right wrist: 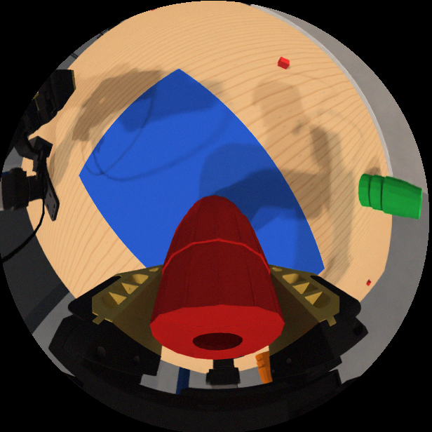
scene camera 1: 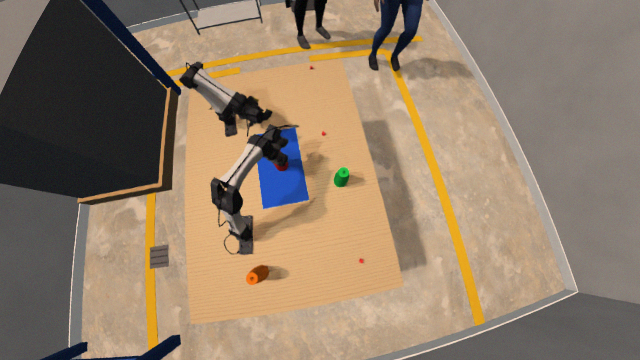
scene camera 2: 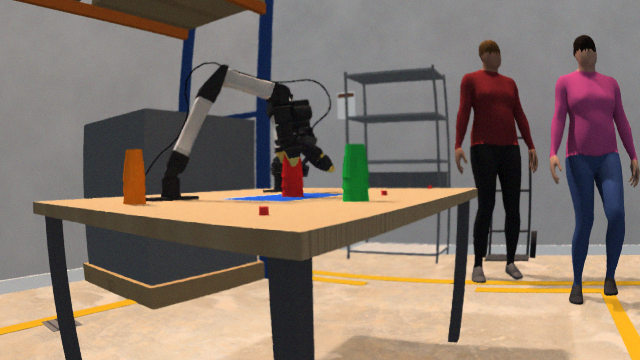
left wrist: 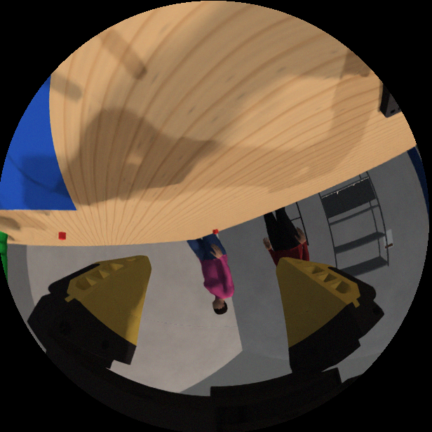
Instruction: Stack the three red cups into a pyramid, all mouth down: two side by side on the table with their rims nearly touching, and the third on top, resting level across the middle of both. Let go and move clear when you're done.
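Places are measured from the left arm's base along level axes (x left, y back, z up), in metres.
Where they show: left gripper, fingertip midpoint: (scene camera 1: 264, 105) (scene camera 2: 330, 168); right gripper, fingertip midpoint: (scene camera 1: 278, 159) (scene camera 2: 290, 166); left arm's base, link origin: (scene camera 1: 230, 122) (scene camera 2: 281, 191); right arm's base, link origin: (scene camera 1: 246, 234) (scene camera 2: 171, 200).
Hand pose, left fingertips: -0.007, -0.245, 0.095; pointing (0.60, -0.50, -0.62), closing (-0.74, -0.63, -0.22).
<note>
Things, the pixels of their top centre, and the offset from my left fingertips, as dx, dy, dz. Level surfaces: height alone.
- blue mat, surface height: dz -0.094
- green cup stack, top centre: (scene camera 2: 354, 144) (scene camera 1: 342, 171) -0.509, -0.332, +0.059
- orange stack, top centre: (scene camera 2: 132, 149) (scene camera 1: 251, 279) -0.899, +0.169, +0.059
- table, surface height: dz -0.094
The red cups (scene camera 1: 281, 166) (scene camera 2: 293, 181) (right wrist: 217, 280) stand as one upright nested stack, mouth down, on the blue mat (scene camera 1: 285, 192) (scene camera 2: 255, 198) (left wrist: 25, 165) (right wrist: 165, 165). How many cups it holds I cannot tell. My right gripper (scene camera 1: 281, 159) (scene camera 2: 291, 159) (right wrist: 215, 271) is shut on the stack, a finger on each side of its upper part. The stack's base seems to rest on the mat. My left gripper (scene camera 1: 267, 116) (scene camera 2: 329, 168) (left wrist: 213, 265) is open and empty, above the table beyond the mat's upper edge in scene camera 1.
A green cup stack (scene camera 1: 341, 177) (scene camera 2: 355, 173) (right wrist: 390, 196) stands right of the mat in scene camera 1. An orange stack (scene camera 1: 257, 275) (scene camera 2: 134, 176) (right wrist: 264, 367) stands at the lower left. Small red cubes (scene camera 1: 323, 133) (scene camera 1: 361, 260) (scene camera 1: 311, 67) lie on the table (scene camera 1: 325, 240).
</note>
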